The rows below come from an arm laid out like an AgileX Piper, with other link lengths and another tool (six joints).
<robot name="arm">
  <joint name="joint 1" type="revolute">
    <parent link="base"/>
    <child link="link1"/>
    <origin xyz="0 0 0.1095" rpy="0 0 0"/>
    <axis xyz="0 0 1"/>
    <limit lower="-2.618" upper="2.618"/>
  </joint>
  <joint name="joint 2" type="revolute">
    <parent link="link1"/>
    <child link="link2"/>
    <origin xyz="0 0 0" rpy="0 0 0"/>
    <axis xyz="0 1 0"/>
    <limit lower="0" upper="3.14"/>
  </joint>
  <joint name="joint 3" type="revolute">
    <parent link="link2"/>
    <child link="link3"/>
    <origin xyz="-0.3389 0 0.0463" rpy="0 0 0"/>
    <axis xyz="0 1 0"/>
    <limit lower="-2.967" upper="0"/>
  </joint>
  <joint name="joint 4" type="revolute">
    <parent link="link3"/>
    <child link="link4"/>
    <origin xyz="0.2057 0 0.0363" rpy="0 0 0"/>
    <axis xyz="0.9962 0 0.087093"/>
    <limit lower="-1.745" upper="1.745"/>
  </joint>
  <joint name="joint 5" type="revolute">
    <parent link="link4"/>
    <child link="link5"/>
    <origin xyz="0 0 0" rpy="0 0 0"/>
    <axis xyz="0 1 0"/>
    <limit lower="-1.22" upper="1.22"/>
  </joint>
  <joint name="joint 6" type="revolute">
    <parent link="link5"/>
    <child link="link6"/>
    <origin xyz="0.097 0 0.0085" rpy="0 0 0"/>
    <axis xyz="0.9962 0 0.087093"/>
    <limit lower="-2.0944" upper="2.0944"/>
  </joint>
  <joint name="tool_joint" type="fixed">
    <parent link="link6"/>
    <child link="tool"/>
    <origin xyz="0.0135 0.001 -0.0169" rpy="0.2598 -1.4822 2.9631"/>
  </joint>
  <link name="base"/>
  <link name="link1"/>
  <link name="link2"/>
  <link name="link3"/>
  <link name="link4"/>
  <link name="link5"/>
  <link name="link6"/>
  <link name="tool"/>
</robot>
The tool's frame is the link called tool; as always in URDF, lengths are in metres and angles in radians.
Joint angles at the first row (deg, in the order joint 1, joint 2, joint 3, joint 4, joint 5, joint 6):
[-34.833 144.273 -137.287 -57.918 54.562 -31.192]
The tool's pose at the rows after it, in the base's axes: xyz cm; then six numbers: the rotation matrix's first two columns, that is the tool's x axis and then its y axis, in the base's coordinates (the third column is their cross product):
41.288, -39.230, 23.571, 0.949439, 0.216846, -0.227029, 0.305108, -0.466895, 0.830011
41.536, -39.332, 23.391, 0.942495, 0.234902, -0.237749, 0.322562, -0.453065, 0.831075
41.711, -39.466, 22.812, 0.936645, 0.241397, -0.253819, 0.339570, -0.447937, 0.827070
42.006, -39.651, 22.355, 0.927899, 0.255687, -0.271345, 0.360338, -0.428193, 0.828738
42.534, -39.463, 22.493, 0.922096, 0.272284, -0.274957, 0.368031, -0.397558, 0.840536
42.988, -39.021, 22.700, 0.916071, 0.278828, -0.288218, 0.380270, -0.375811, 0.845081
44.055, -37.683, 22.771, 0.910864, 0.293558, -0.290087, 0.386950, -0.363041, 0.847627
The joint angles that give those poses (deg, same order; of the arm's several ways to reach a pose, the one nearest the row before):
[-34.773 144.272 -137.285 -58.244 52.761 -32.623]
[-34.773 144.577 -137.283 -58.618 51.670 -33.245]
[-34.772 145.288 -137.332 -59.145 51.321 -33.521]
[-34.774 145.977 -137.326 -60.344 50.148 -33.637]
[-34.343 146.118 -137.332 -61.954 48.767 -32.947]
[-33.648 146.115 -137.324 -63.369 48.671 -32.650]
[-31.851 146.117 -137.328 -64.106 49.267 -31.946]

